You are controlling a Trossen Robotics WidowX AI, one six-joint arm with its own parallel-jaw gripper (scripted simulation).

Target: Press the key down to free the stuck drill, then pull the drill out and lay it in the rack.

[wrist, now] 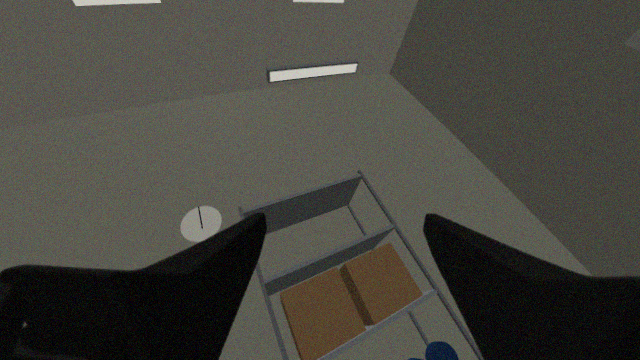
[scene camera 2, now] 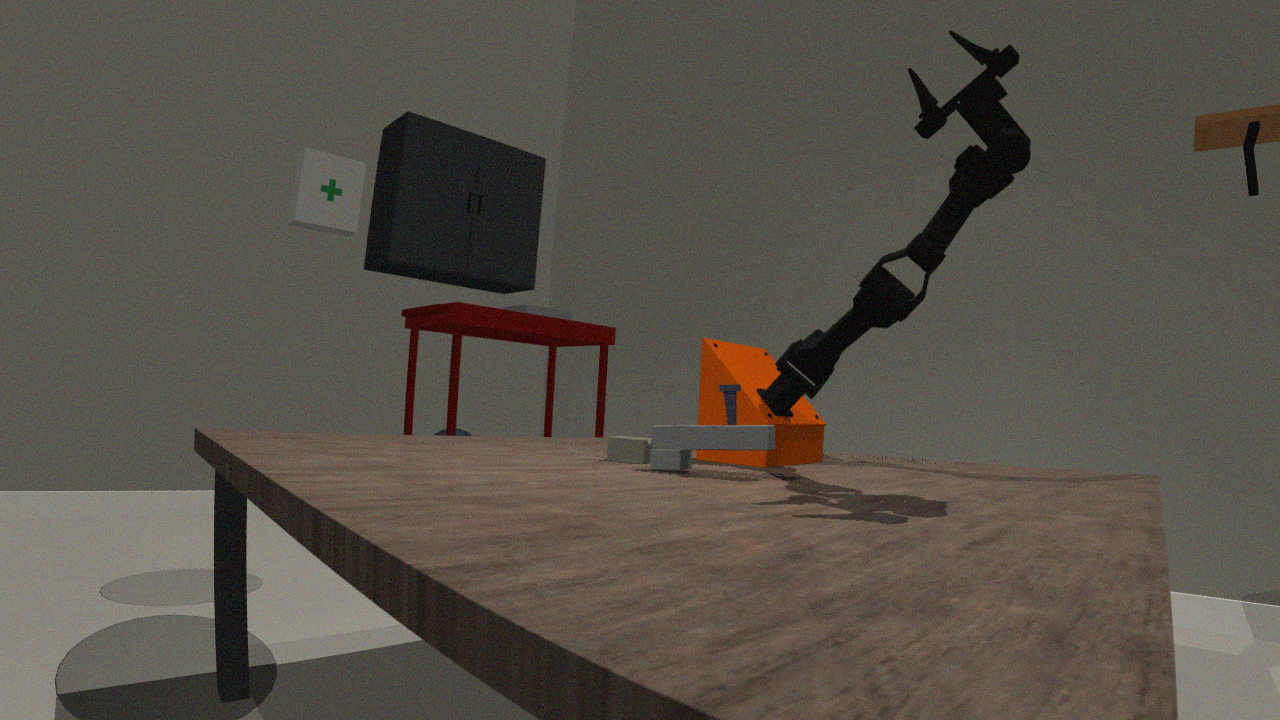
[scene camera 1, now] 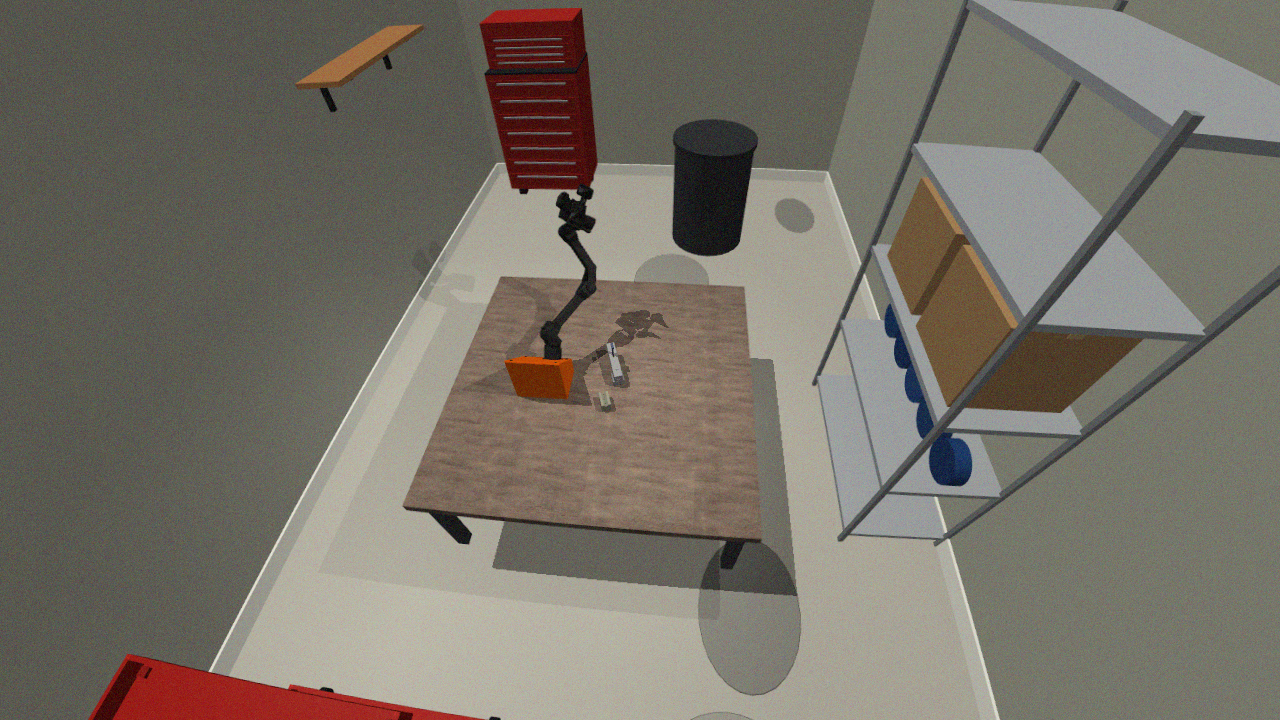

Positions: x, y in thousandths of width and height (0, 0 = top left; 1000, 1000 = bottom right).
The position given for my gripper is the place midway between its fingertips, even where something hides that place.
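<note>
I find my gripper (scene camera 2: 725, 70) open and holding nothing. It is the same gripper (wrist: 538, 615) (scene camera 1: 459, 277) that I see in the wrist view and in scene camera 1. A grey block fixture (scene camera 2: 525, 620) is in the scene with it.
</note>
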